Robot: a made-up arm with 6 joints.
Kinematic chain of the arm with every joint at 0, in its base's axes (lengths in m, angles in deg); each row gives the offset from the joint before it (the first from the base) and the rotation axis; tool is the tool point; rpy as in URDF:
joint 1: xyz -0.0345 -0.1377 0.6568 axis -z
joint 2: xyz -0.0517 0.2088 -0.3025 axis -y
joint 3: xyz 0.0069 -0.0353 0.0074 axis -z
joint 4: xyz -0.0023 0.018 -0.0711 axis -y
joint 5: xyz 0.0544 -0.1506 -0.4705 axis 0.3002 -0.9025 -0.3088
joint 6: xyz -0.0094 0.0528 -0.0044 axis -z
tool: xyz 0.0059 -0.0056 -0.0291 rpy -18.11 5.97 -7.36
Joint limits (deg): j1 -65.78..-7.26 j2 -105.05..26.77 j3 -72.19..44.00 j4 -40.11..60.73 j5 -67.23..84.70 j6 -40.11..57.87
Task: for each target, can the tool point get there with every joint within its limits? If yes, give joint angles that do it. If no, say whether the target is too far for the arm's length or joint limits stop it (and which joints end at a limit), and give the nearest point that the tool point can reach.
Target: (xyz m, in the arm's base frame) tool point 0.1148 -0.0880 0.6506
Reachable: no: joint limits stop it (at a limit: joint 2, joint 4, joint 5, joint 6) | nearest point 0.3296 -0.0165 0.3423 | short by 0.382 m
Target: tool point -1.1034 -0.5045 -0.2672
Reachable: no: too far | nearest point -0.6339 -0.3228 0.0415 | short by 0.591 m
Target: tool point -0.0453 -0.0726 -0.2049
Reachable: yes | joints -17.43 10.71 -20.41 -16.44 13.67 3.88
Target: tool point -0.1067 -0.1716 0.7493
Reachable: no: joint limits stop it (at a limit: joint 2, joint 4, joint 5, joint 6) | nearest point -0.3931 -0.3061 0.7508 | short by 0.316 m
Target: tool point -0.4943 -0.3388 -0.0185
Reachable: yes | joints -40.81 -34.90 32.48 -14.35 -36.97 50.33
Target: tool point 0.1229 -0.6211 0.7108
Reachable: no: joint limits stop it (at a limit: joint 1, joint 2, joint 4, joint 5, joint 6) | nearest point -0.1055 -0.5882 0.6090 | short by 0.252 m
